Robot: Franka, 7 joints.
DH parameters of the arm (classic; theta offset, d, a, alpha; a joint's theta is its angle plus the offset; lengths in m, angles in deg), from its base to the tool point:
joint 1: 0 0.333 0 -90
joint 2: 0 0 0 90
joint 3: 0 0.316 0.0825 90
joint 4: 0 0 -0.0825 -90
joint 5: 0 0.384 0 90
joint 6: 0 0 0.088 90
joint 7: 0 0.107 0 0
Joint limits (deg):
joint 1: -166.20..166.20
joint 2: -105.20..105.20
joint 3: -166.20..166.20
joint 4: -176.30..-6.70
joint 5: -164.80..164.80
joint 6: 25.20..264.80
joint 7: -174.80..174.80
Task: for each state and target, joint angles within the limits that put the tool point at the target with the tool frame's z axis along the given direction. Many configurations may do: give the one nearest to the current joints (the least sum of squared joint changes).
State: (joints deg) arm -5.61 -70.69 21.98 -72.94 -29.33 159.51 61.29
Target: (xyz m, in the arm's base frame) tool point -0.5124 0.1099 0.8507 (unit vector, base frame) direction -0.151 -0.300 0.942
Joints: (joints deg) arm -20.43 -97.74 -12.84 -89.85 -51.47 171.41 61.29
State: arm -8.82 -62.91 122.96 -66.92 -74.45 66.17 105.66
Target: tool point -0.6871 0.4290 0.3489 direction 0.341 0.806 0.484
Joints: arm -10.00 -76.94 133.08 -36.90 -74.54 95.59 105.66
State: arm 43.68 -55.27 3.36 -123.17 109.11 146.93 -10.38
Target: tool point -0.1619 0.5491 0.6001 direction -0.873 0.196 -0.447
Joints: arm 67.19 -5.09 32.39 -106.87 69.12 114.68 -10.38
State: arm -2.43 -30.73 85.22 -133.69 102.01 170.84 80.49
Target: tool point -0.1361 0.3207 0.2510 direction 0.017 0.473 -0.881
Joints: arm 27.35 -9.95 104.31 -152.56 114.56 191.17 80.49
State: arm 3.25 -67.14 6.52 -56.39 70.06 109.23 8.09
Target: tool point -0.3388 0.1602 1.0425 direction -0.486 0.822 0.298
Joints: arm 14.16 -58.99 23.71 -65.28 100.81 126.30 8.09
